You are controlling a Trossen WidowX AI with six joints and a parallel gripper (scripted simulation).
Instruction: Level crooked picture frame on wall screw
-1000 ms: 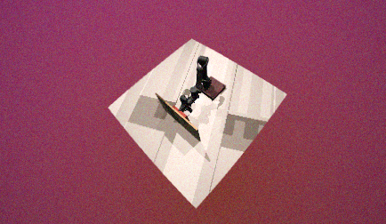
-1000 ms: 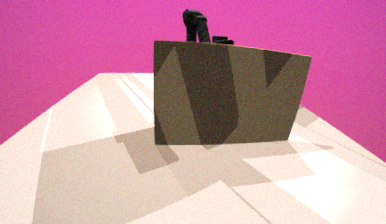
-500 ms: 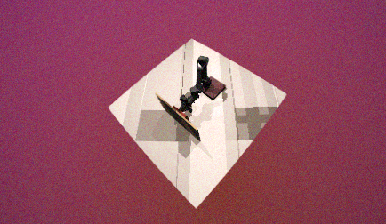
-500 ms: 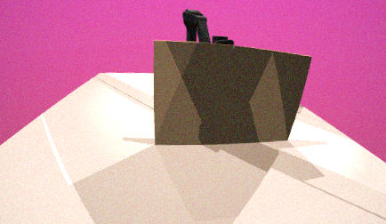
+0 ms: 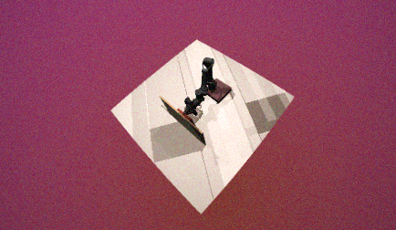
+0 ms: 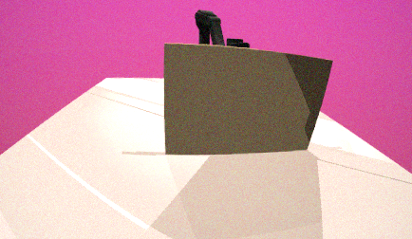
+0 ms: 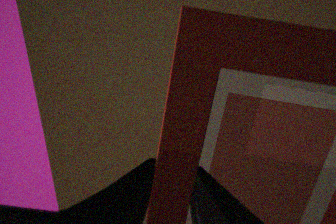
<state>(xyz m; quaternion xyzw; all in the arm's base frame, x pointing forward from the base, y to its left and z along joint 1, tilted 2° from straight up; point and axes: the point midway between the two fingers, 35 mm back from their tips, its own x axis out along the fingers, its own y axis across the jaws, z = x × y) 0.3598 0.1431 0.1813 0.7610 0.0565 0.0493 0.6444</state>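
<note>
Right now my gripper tip is 5 cm above the picture frame, 2 cm to the right of it and 1 cm short of it. Also, from my gripper tip: wall panel 6 cm below, 2 cm ahead, 1 cm to the left.
</note>
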